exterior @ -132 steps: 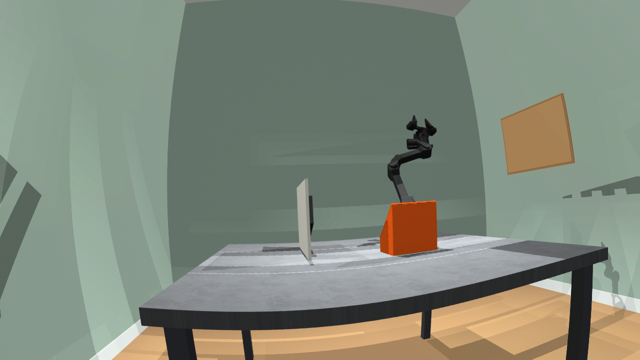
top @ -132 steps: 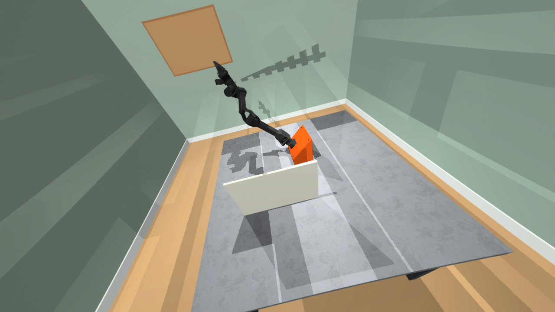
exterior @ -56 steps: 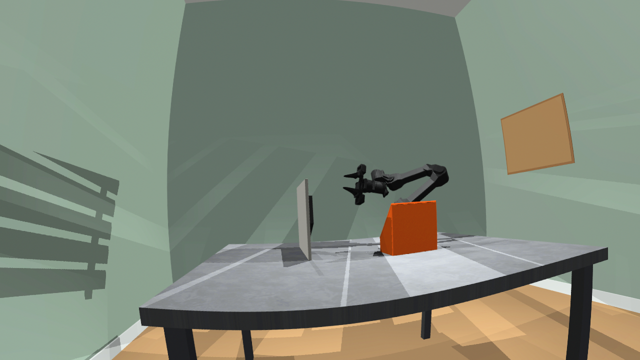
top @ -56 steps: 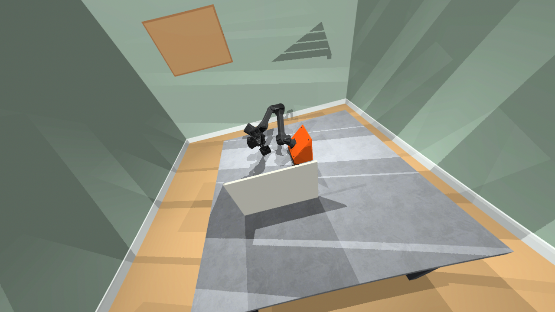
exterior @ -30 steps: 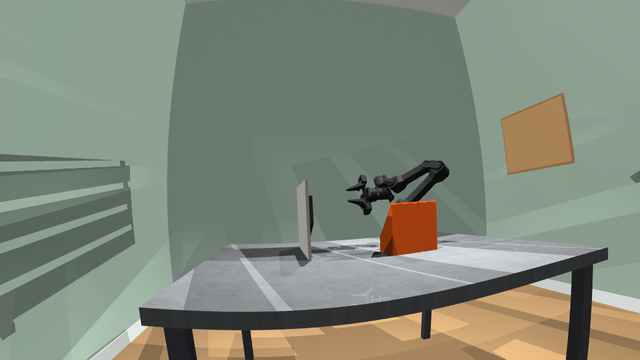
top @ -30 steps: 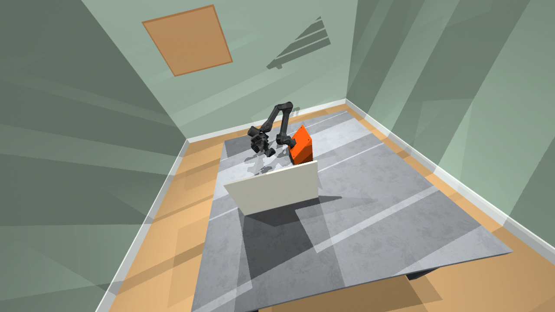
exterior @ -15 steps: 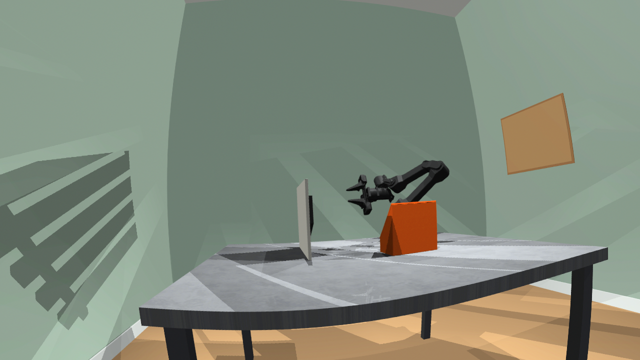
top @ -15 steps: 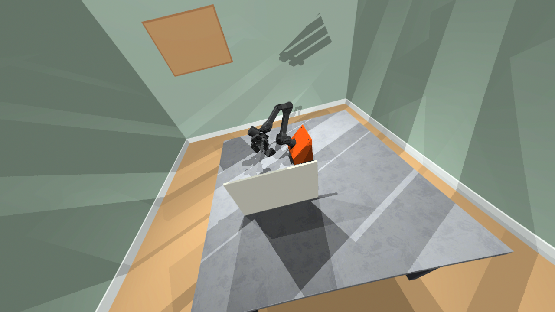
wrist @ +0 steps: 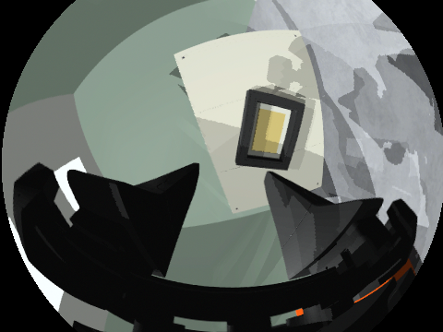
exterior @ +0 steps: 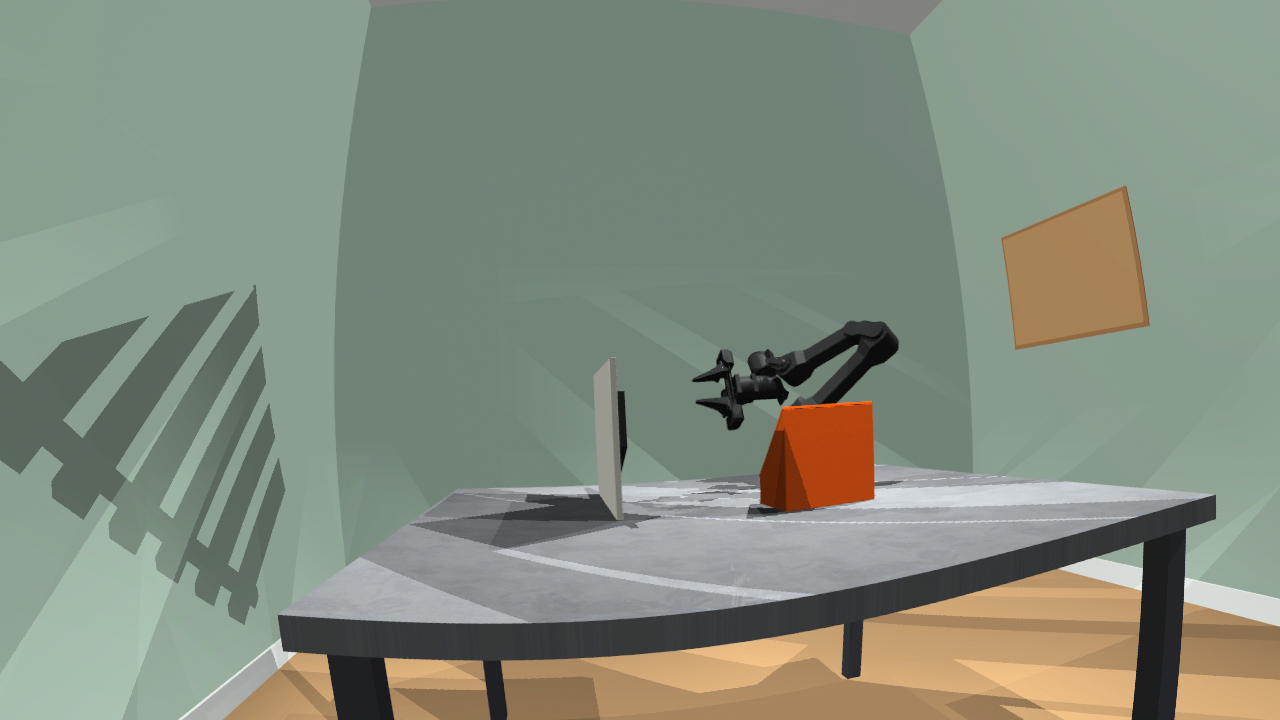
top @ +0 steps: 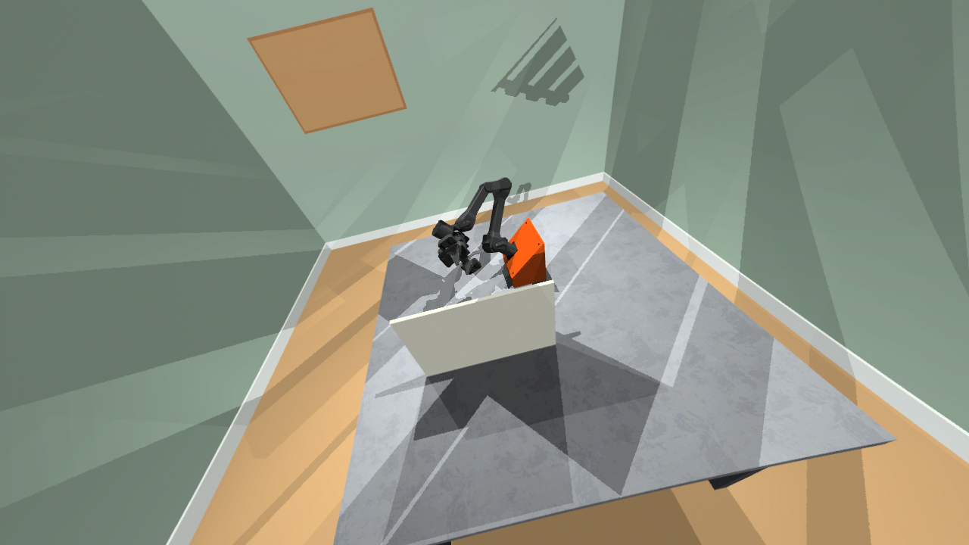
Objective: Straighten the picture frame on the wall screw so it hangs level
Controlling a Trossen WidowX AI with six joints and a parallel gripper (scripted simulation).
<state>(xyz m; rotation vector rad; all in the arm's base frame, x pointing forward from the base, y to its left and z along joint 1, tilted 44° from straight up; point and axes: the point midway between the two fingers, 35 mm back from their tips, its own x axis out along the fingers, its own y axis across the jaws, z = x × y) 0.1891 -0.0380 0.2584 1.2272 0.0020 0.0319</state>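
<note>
My gripper tip is now 19 cm short of the picture frame, 9 cm above it and 3 cm to the right of it. Round my gripper tip: wall panel: 20 cm ahead, 10 cm below, 2 cm to the left.
</note>
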